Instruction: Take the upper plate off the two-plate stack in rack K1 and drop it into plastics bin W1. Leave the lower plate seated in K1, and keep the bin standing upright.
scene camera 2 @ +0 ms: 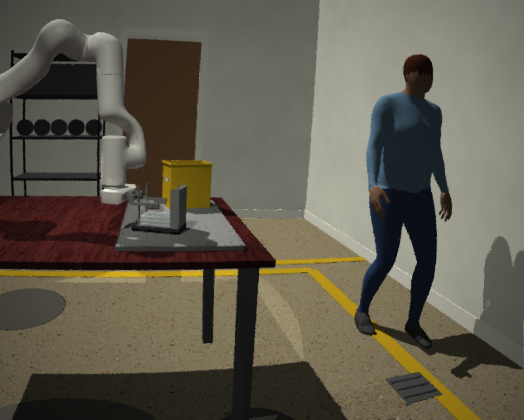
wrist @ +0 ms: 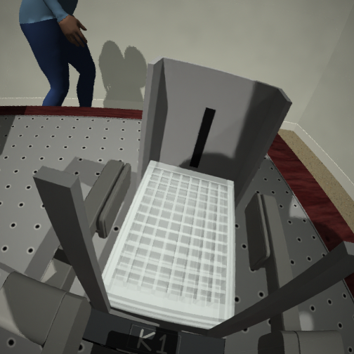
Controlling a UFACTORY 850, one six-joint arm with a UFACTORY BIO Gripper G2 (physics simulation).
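Note:
Clear plates (scene camera 2: 156, 218) (wrist: 175, 235) lie flat as a stack in rack K1 (scene camera 2: 178, 207) (wrist: 220, 95); the upper one's grid faces up and hides most of the lower one. The rack's tall back wall and front posts stand around them. My gripper (scene camera 2: 162, 201) (wrist: 186, 216) is shut and empty. Its fingers are above the stack at both long sides, and pegboard shows between each finger pad and the plate edge in the wrist view. The yellow bin W1 (scene camera 2: 189, 185) stands upright behind the rack in the scene view; its inside is hidden.
The grey pegboard (scene camera 2: 210, 237) (wrist: 45, 165) lies on the dark red table (scene camera 2: 60, 245). A person (scene camera 2: 407, 145) (wrist: 55, 45) stands beyond the table, near the right wall in the scene view. A shelf unit (scene camera 2: 55, 137) stands at the back left.

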